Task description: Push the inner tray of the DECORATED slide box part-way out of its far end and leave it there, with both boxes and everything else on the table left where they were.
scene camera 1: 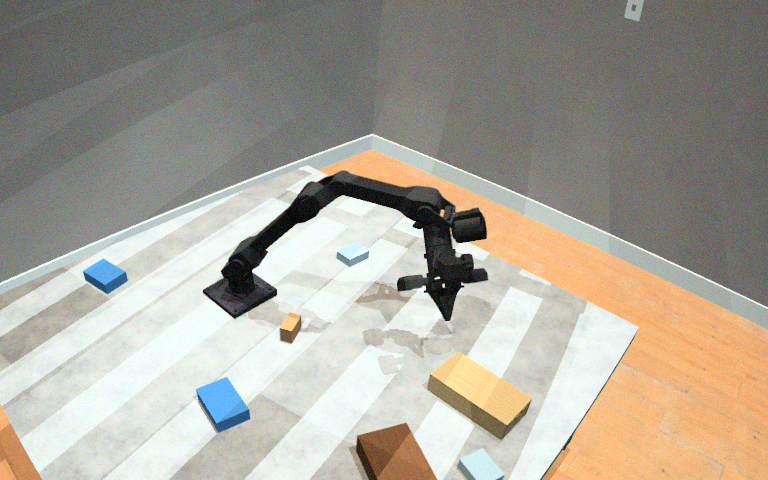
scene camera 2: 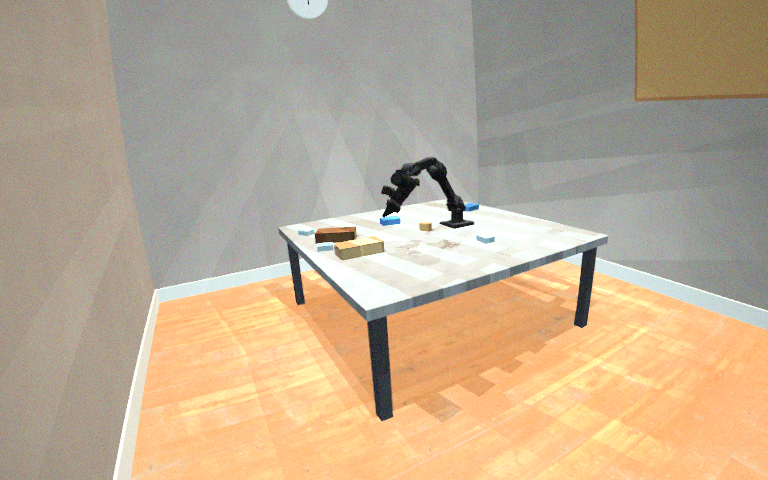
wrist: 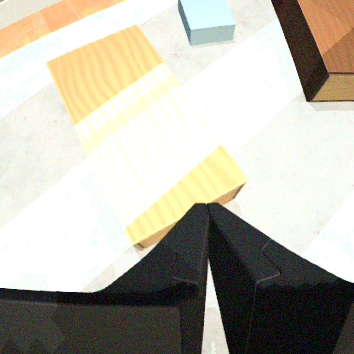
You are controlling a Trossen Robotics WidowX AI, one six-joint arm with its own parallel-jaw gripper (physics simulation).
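Places are measured from the arm's base along level axes (x ahead, y left, z up), in centimetres.
Pixels of known places: gripper, fingertip midpoint: [scene camera 1: 447,320] [scene camera 2: 382,216] [wrist: 205,214]; arm's base at its link origin: [scene camera 1: 241,288] [scene camera 2: 457,221].
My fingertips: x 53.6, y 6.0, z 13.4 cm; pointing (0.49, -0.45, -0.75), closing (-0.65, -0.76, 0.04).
For each thing: its middle in the pictures, then the offset to it from my fingertips.
- light tan wooden box at the middle of its body: [wrist: 136,127] [scene camera 1: 479,394] [scene camera 2: 359,247] dy -3.5, dx +11.5, dz -12.5 cm
- brown box at the middle of its body: [wrist: 328,24] [scene camera 1: 401,477] [scene camera 2: 336,234] dy -30.8, dx +8.3, dz -12.5 cm
- small tan block at the middle of its body: [scene camera 1: 290,327] [scene camera 2: 425,226] dy -10.2, dx -33.8, dz -13.0 cm
A light tan wooden box [scene camera 1: 475,390] [scene camera 2: 359,247] [wrist: 145,135] lies flat on the table. In the wrist view, part of its near end face shows as a thin strip, and no tray stands out of that end. A brown box [scene camera 1: 393,452] [scene camera 2: 335,234] [wrist: 332,40] lies beside it, with a dark side and a lighter near end face. I cannot tell from these frames which box is the decorated one. My gripper [scene camera 1: 448,318] [scene camera 2: 385,215] [wrist: 205,214] is shut and empty. It hangs above the table, short of the tan box's near end, apart from both boxes.
A pale blue block [scene camera 1: 480,465] [scene camera 2: 324,247] [wrist: 210,20] lies between the boxes' far parts. Another pale blue block [scene camera 1: 352,253] [scene camera 2: 485,238], a small tan block [scene camera 1: 289,327] [scene camera 2: 425,226] and two blue blocks [scene camera 1: 222,403] [scene camera 1: 105,275] lie nearer the arm's base.
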